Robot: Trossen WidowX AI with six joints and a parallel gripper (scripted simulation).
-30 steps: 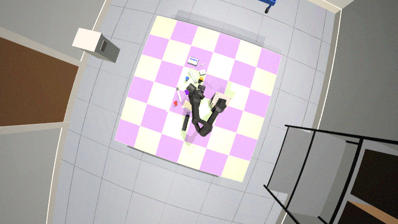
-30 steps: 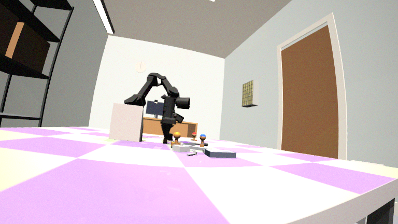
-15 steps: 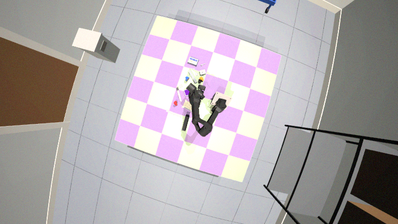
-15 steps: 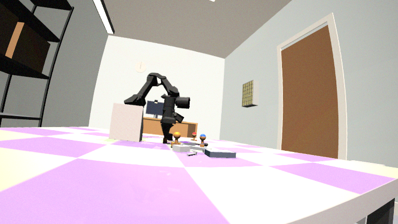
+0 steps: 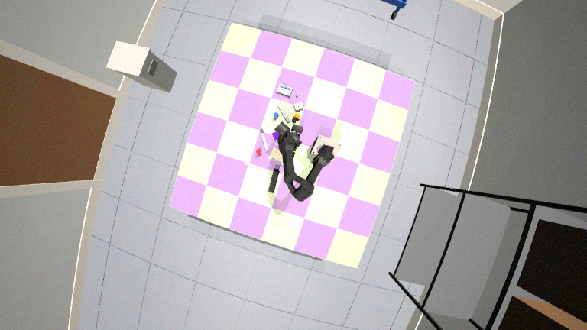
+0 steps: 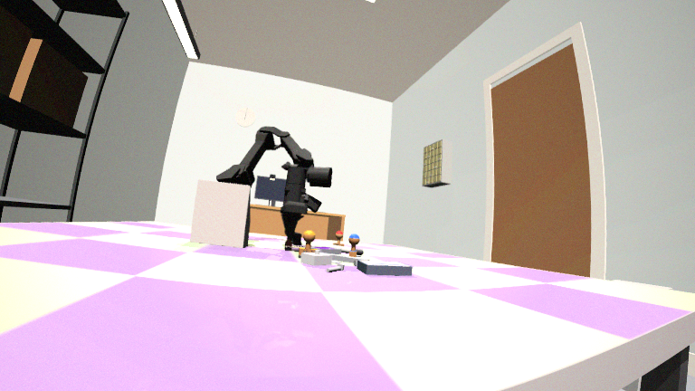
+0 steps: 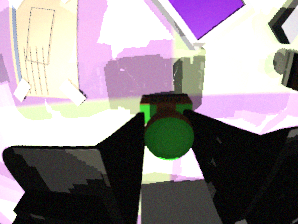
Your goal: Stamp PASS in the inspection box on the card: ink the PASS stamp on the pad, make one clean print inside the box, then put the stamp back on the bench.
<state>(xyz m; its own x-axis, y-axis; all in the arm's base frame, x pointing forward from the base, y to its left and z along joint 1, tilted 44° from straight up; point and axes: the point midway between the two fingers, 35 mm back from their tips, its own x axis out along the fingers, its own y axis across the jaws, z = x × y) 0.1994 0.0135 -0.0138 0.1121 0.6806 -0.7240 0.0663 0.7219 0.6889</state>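
Right now my gripper tip is 100 mm short of the purple ink pad, 30 mm to the left of it and 30 mm above it. Round my gripper tip: orange-knobbed stamp 160 mm to the right, 20 mm ahead, 10 mm below; white card 100 mm to the left, 70 mm ahead, 30 mm below; green-knobbed stamp 10 mm below.
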